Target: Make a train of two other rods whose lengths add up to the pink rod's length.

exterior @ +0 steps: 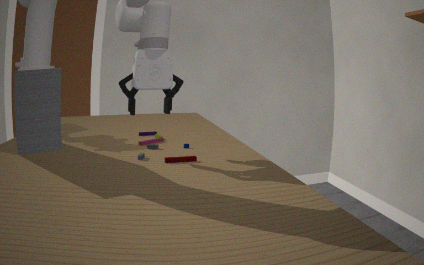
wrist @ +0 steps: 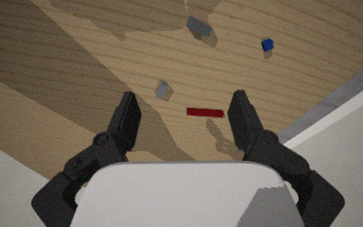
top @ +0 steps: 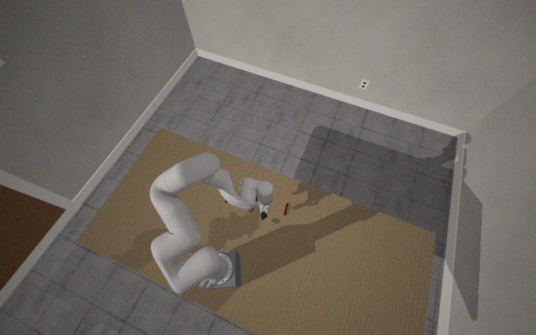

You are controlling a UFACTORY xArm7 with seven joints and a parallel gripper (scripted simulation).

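The purple rod is 40 mm behind my hand, 240 mm to the left of it and 100 mm below it. Round my hand: grey rod: 40 mm to the left, 100 mm below; blue rod: 90 mm ahead, 60 mm to the left, 100 mm below; pink rod: 10 mm behind, 110 mm to the left, 100 mm below.
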